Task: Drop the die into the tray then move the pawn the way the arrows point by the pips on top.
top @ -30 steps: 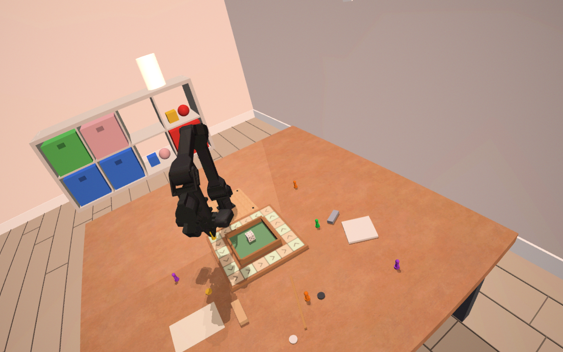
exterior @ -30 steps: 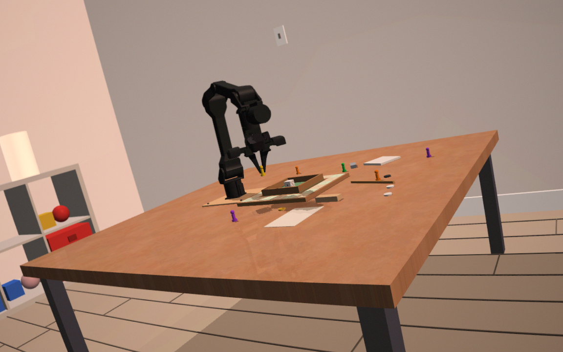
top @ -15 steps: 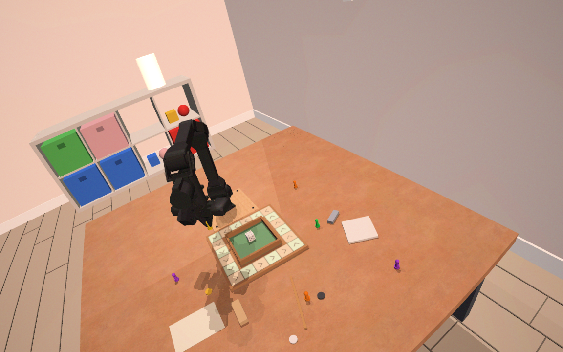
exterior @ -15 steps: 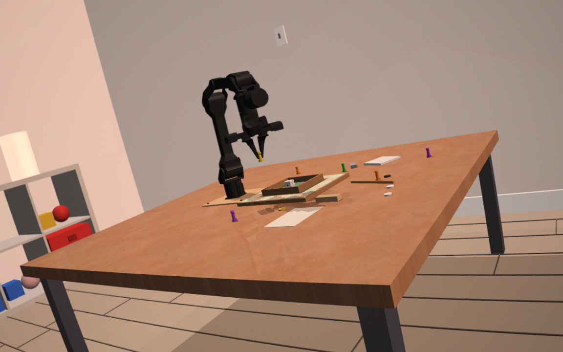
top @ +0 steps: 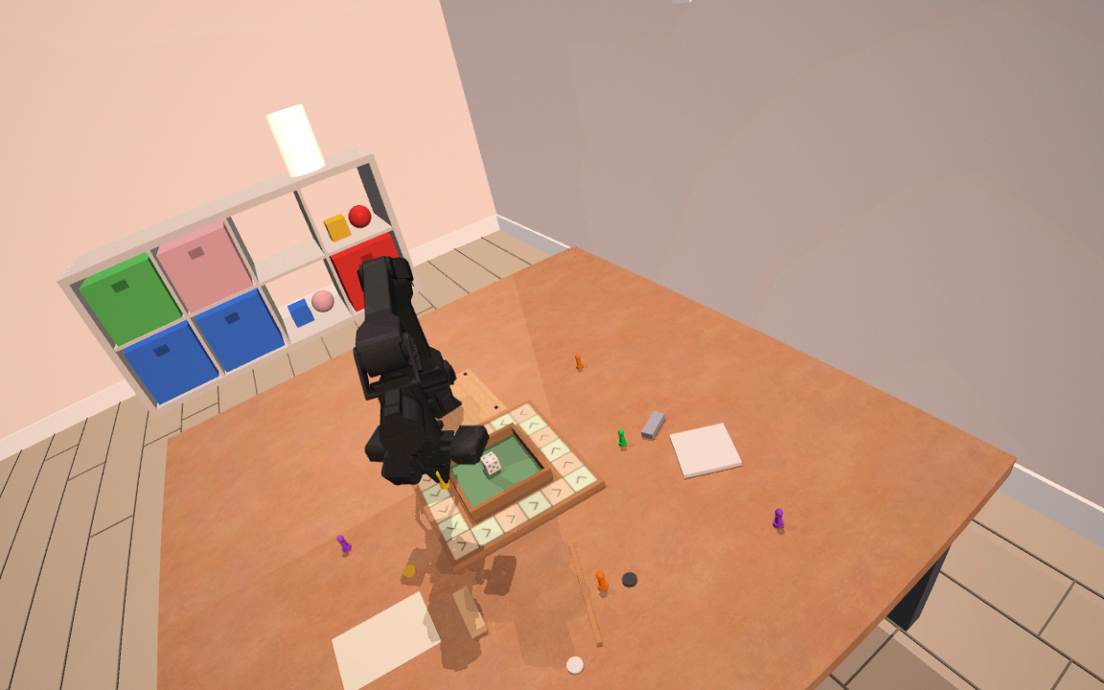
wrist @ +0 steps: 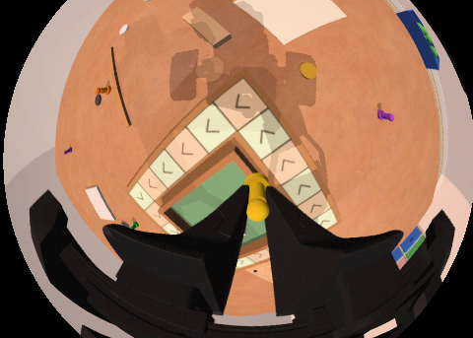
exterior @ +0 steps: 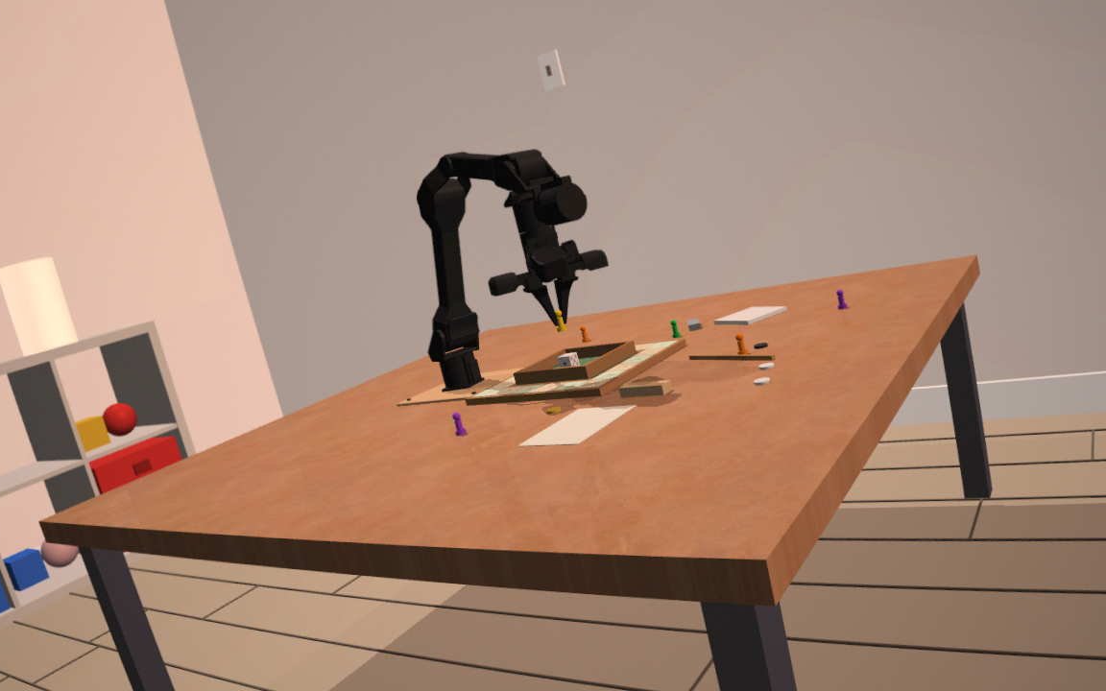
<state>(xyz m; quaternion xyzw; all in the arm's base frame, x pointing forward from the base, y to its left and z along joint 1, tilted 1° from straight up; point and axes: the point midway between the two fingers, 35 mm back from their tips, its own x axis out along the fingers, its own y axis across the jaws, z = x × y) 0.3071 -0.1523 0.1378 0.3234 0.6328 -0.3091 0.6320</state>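
My gripper tip is 50 mm past the white die, 110 mm to the right of it and 80 mm above it. The rest, counted from my gripper tip: yellow disc (10 mm ahead, 120 mm to the right, 110 mm below); green dice tray (40 mm behind, 100 mm to the left, 100 mm below); yellow pawn (10 mm above).
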